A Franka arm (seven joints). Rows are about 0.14 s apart.
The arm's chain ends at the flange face. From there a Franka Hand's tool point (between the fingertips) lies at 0.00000 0.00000 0.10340 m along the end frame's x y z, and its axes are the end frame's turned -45 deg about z.
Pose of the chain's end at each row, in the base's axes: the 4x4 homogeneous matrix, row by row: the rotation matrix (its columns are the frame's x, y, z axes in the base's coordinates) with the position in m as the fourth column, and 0 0 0 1 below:
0.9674, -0.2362, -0.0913, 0.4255; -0.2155, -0.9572, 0.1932, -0.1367; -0.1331, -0.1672, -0.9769, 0.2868; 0, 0, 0, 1
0.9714, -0.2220, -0.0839, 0.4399; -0.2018, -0.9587, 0.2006, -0.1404; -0.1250, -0.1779, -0.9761, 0.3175; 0, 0, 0, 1
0.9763, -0.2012, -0.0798, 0.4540; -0.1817, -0.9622, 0.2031, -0.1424; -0.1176, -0.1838, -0.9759, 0.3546; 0, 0, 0, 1
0.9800, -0.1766, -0.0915, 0.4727; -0.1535, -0.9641, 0.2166, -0.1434; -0.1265, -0.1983, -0.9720, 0.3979; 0, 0, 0, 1
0.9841, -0.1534, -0.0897, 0.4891; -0.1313, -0.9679, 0.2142, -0.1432; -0.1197, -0.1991, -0.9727, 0.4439; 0, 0, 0, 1
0.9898, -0.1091, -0.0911, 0.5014; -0.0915, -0.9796, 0.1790, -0.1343; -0.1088, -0.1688, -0.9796, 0.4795; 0, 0, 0, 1
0.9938, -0.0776, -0.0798, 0.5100; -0.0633, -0.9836, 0.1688, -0.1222; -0.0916, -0.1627, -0.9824, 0.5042; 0, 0, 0, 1
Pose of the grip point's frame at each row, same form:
0.8511, 0.5170, -0.0913, 0.4161; 0.5245, -0.8292, 0.1932, -0.1167; 0.0241, -0.2123, -0.9769, 0.1858; 0, 0, 0, 1
0.8439, 0.5299, -0.0839, 0.4312; 0.5352, -0.8206, 0.2006, -0.1197; 0.0374, -0.2142, -0.9761, 0.2166; 0, 0, 0, 1
0.8326, 0.5481, -0.0798, 0.4457; 0.5519, -0.8089, 0.2031, -0.1214; 0.0468, -0.2131, -0.9759, 0.2537; 0, 0, 0, 1
0.8178, 0.5681, -0.0915, 0.4632; 0.5732, -0.7903, 0.2166, -0.1210; 0.0508, -0.2297, -0.9720, 0.2974; 0, 0, 0, 1
0.8043, 0.5874, -0.0897, 0.4798; 0.5916, -0.7773, 0.2142, -0.1211; 0.0561, -0.2254, -0.9727, 0.3433; 0, 0, 0, 1
0.7770, 0.6227, -0.0911, 0.4920; 0.6280, -0.7574, 0.1790, -0.1158; 0.0424, -0.1963, -0.9796, 0.3782; 0, 0, 0, 1
0.7576, 0.6479, -0.0798, 0.5017; 0.6508, -0.7403, 0.1688, -0.1047; 0.0503, -0.1798, -0.9824, 0.4026; 0, 0, 0, 1

